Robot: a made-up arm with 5 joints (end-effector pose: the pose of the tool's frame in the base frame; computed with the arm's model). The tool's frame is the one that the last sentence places.
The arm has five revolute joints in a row. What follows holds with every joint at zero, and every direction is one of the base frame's.
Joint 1 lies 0.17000 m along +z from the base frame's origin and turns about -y.
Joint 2 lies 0.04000 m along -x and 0.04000 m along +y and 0.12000 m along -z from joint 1 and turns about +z.
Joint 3 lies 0.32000 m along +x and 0.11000 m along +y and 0.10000 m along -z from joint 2 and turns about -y.
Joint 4 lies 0.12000 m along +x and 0.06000 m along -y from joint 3 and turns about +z.
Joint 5 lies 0.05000 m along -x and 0.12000 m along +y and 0.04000 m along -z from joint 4 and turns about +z.
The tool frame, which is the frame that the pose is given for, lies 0.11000 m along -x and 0.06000 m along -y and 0.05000 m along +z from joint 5; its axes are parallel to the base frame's.
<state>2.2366 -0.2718 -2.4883 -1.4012 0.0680</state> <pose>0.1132 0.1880 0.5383 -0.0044 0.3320 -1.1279</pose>
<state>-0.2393 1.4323 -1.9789 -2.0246 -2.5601</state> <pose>-0.0784 0.2308 -0.3468 -0.5205 -2.4379 -1.5763</pose>
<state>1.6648 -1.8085 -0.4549 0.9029 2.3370</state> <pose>0.2518 -0.3978 0.2078 -0.9927 -1.7216 1.3588</pose>
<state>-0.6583 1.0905 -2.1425 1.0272 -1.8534</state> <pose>-0.0357 0.4429 0.0479 -1.7622 1.6866 0.7802</pose>
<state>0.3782 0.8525 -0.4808 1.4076 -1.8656</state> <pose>0.1349 0.2063 0.0620 -0.3600 0.0129 0.3225</pose>
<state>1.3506 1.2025 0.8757 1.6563 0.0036</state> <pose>0.1956 0.3346 0.3273 1.8164 1.1461 -1.8285</pose>
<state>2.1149 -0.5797 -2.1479 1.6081 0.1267</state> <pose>0.1761 -0.2026 0.4426 0.4071 -0.4210 2.0016</pose>
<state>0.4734 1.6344 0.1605 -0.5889 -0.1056</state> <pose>-0.1400 0.3668 -0.1338 -0.0720 -0.5027 0.9584</pose>
